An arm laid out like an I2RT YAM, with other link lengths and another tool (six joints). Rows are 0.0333 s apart.
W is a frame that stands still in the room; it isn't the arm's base.
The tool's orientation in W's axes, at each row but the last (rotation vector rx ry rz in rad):
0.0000 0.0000 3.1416
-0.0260 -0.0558 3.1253
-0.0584 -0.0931 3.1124
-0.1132 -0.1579 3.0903
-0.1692 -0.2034 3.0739
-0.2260 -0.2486 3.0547
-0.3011 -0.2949 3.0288
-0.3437 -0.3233 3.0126
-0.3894 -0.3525 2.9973
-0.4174 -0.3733 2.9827
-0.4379 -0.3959 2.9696
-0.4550 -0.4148 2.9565
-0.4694 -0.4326 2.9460
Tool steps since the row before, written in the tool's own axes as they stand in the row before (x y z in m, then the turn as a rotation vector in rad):
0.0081 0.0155 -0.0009 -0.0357 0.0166 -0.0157
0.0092 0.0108 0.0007 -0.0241 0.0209 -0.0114
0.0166 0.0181 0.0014 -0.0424 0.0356 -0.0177
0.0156 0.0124 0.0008 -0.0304 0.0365 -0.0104
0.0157 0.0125 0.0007 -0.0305 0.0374 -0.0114
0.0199 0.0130 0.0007 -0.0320 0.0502 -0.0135
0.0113 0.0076 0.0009 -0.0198 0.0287 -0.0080
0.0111 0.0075 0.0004 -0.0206 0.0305 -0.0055
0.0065 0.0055 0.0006 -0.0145 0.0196 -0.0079
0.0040 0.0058 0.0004 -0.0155 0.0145 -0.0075
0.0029 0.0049 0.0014 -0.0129 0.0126 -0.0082
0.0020 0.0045 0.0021 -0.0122 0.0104 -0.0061
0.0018 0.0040 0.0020 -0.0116 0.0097 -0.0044
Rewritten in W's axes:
-0.0081 -0.0155 -0.0009 0.0357 -0.0166 -0.0157
-0.0094 -0.0107 0.0002 0.0240 -0.0209 -0.0117
-0.0171 -0.0177 -0.0003 0.0421 -0.0357 -0.0182
-0.0161 -0.0116 -0.0016 0.0296 -0.0367 -0.0119
-0.0163 -0.0115 -0.0026 0.0297 -0.0375 -0.0130
-0.0205 -0.0113 -0.0043 0.0308 -0.0499 -0.0170
-0.0117 -0.0064 -0.0028 0.0191 -0.0286 -0.0097
-0.0114 -0.0061 -0.0036 0.0192 -0.0310 -0.0076
-0.0068 -0.0046 -0.0023 0.0147 -0.0191 -0.0087
-0.0044 -0.0051 -0.0021 0.0159 -0.0144 -0.0067
-0.0035 -0.0046 -0.0008 0.0138 -0.0121 -0.0076
-0.0029 -0.0045 0.0001 0.0126 -0.0104 -0.0052
-0.0027 -0.0040 0.0001 0.0116 -0.0100 -0.0036

